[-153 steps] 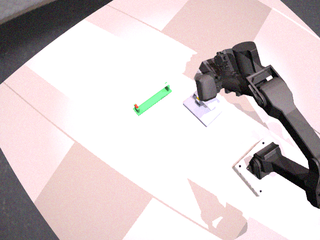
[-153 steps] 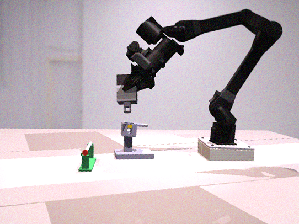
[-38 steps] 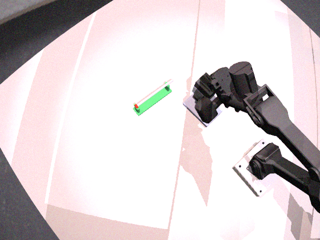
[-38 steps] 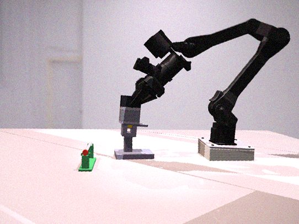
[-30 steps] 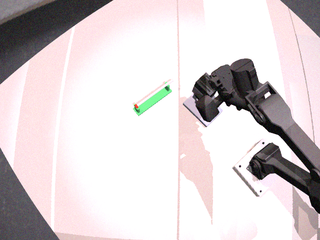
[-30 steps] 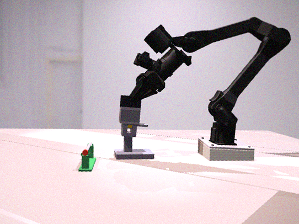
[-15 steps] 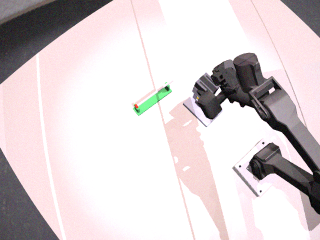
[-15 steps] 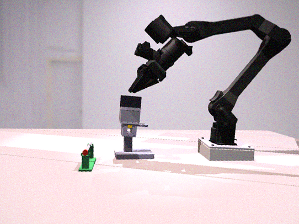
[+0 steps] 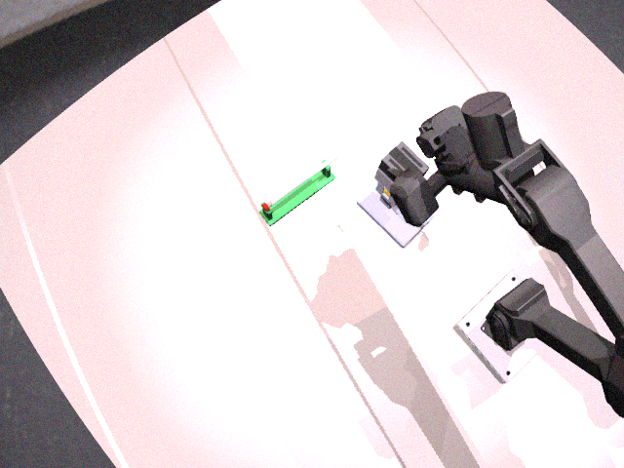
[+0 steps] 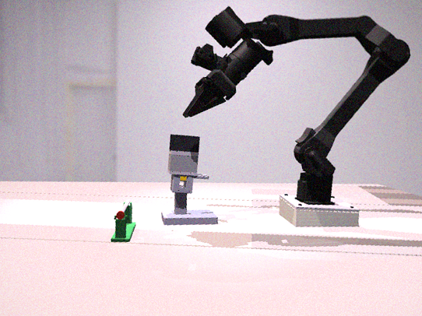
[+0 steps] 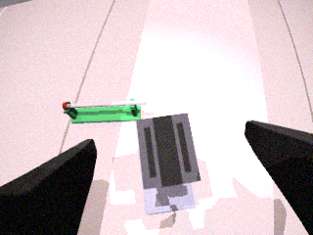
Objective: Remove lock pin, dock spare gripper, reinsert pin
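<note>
Now: the green rack 14 cm ahead of my gripper tip, 9 cm to the left of it and 20 cm below it. From my gripper tip the other things lie so: spare gripper (1 cm ahead, 9 cm below); grey mount (17 cm below).
</note>
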